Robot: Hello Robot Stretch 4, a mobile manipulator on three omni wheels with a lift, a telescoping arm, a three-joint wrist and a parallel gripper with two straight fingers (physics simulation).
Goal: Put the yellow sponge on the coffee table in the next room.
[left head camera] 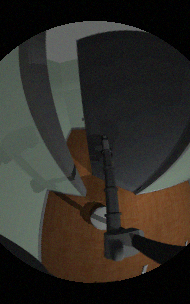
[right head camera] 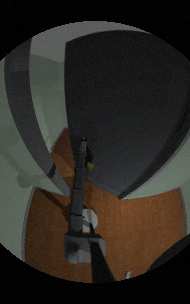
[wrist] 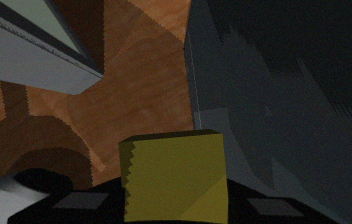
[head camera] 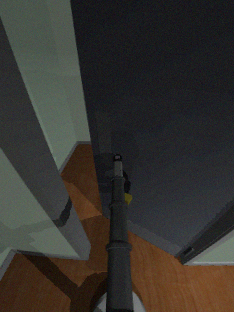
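The yellow sponge (head camera: 128, 198) (right head camera: 90, 165) (wrist: 175, 175) is held upright between the two fingers. My gripper (head camera: 128, 193) (wrist: 176, 190) is shut on it, with one dark finger pad on each side in the wrist view. In the head view it hangs above the floor beside the arm's end, in front of a large dark door panel (head camera: 160, 100) (left head camera: 135, 100) (right head camera: 125, 100). Part of the gripper is hidden behind the arm in the head view. The coffee table does not show in these views.
The door panel stands ajar, with a gap at its left where wooden floor (head camera: 82, 172) and pale wall show beyond. A grey door jamb (head camera: 25, 140) (left head camera: 37, 100) (right head camera: 22, 100) stands left of the arm. Another jamb (head camera: 207, 240) stands at the right. Pale green walls flank both.
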